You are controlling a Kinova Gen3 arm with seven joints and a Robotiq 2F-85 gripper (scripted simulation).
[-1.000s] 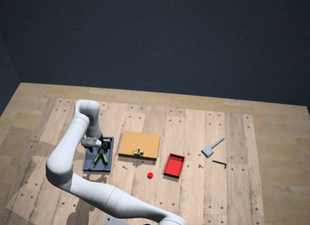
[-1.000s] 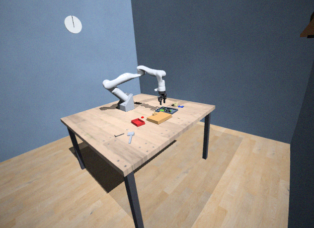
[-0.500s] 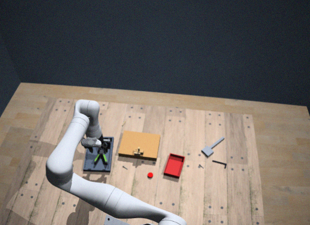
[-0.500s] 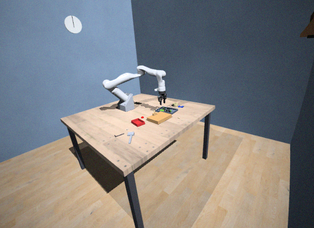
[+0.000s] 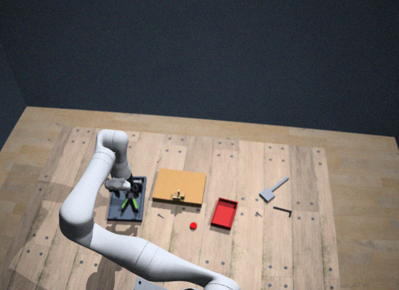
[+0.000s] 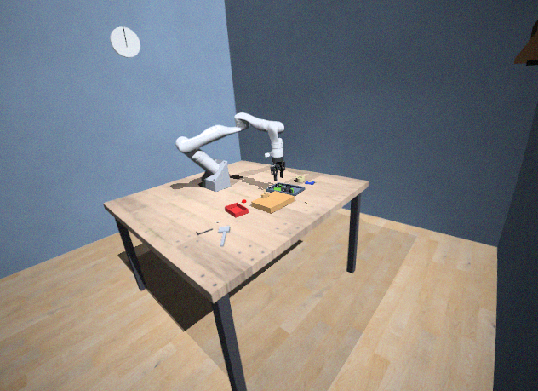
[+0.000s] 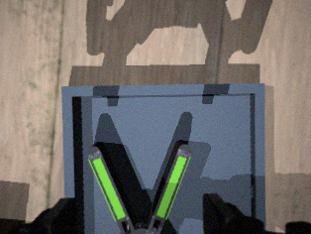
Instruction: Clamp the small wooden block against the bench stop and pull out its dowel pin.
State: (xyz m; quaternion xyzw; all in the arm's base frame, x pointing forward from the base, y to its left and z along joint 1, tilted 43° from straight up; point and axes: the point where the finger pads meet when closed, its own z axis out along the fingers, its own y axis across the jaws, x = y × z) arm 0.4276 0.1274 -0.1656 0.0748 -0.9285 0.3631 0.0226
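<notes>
My gripper is now 30 mm short of the blue-grey tray, 20 mm to the right of it and 80 mm above it. Round my hand: dowel pin 60 mm ahead, 190 mm to the right, 30 mm below; then bench board 120 mm ahead, 180 mm to the right, 70 mm below; then wooden block 60 mm ahead, 190 mm to the right, 50 mm below.
</notes>
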